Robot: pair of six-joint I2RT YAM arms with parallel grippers.
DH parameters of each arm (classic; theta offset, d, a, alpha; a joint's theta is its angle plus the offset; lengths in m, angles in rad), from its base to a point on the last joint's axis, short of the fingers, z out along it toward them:
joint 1: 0 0.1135 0.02 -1.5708
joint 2: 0 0 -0.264 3.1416
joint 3: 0.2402 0 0.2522 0
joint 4: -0.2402 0 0.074 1.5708
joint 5: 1.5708 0 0 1.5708
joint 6: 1.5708 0.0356 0 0
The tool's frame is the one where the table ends.
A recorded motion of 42 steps. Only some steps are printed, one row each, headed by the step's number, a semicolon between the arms.
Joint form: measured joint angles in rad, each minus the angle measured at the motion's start. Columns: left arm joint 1, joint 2, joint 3, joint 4, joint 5, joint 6; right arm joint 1, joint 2, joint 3, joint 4, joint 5, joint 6.
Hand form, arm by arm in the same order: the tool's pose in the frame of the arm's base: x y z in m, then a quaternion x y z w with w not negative. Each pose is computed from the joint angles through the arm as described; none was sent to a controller.
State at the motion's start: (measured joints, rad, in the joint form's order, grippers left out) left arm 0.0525 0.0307 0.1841 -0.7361 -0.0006 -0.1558; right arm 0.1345 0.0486 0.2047 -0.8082 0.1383 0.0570
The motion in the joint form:
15: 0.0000 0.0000 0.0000 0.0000 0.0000 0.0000; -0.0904 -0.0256 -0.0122 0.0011 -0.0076 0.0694
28: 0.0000 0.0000 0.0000 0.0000 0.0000 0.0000; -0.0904 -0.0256 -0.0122 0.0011 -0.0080 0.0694
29: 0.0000 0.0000 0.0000 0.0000 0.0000 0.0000; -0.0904 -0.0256 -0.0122 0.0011 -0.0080 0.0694
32: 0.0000 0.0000 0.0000 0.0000 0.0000 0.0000; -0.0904 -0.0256 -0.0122 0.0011 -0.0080 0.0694
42: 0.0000 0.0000 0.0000 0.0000 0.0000 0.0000; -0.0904 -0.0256 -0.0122 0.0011 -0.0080 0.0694
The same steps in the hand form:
15: 0.0804 0.0042 0.1580 -0.09167 0.87563 -0.02422 0.47358; 0.0754 -0.0013 0.1550 0.06602 0.88923 -0.01989 0.45223
28: 0.0804 0.0042 0.1580 -0.09167 0.87563 -0.02422 0.47358; 0.0754 -0.0013 0.1550 0.06593 0.88925 -0.01971 0.45222
29: 0.0804 0.0042 0.1580 -0.09167 0.87563 -0.02422 0.47358; 0.0754 -0.0013 0.1550 0.06593 0.88925 -0.01971 0.45222
32: 0.0804 0.0042 0.1580 -0.09167 0.87563 -0.02422 0.47358; 0.0754 -0.0013 0.1550 0.06593 0.88925 -0.01971 0.45222
42: 0.0804 0.0042 0.1580 -0.09167 0.87563 -0.02422 0.47358; 0.0754 -0.0013 0.1550 0.06593 0.88925 -0.01971 0.45222

